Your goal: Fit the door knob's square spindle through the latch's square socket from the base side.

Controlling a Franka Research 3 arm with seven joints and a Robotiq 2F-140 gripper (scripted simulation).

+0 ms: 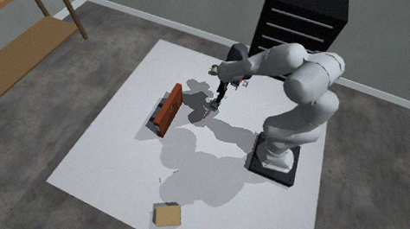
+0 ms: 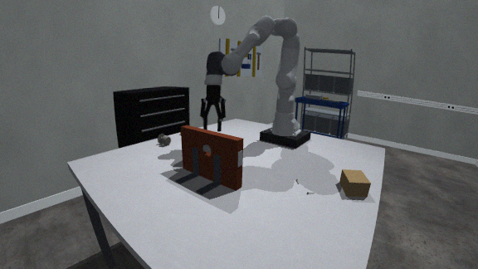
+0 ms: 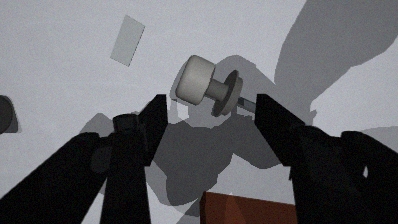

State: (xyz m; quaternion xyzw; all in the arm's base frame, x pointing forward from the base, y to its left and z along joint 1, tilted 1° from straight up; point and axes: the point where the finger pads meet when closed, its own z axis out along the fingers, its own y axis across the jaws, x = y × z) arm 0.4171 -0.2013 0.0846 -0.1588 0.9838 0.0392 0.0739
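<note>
My gripper is now 110 mm above the grey door knob, 30 mm to the right of it and 10 mm short of it. Round my hand: cardboard box: 750 mm to the left, 110 mm below, 50 mm behind; then orange-handled screwdriver: 280 mm to the right, 130 mm below, 70 mm behind; then red-brown wooden door block: 240 mm ahead, 230 mm to the left, 30 mm below.
</note>
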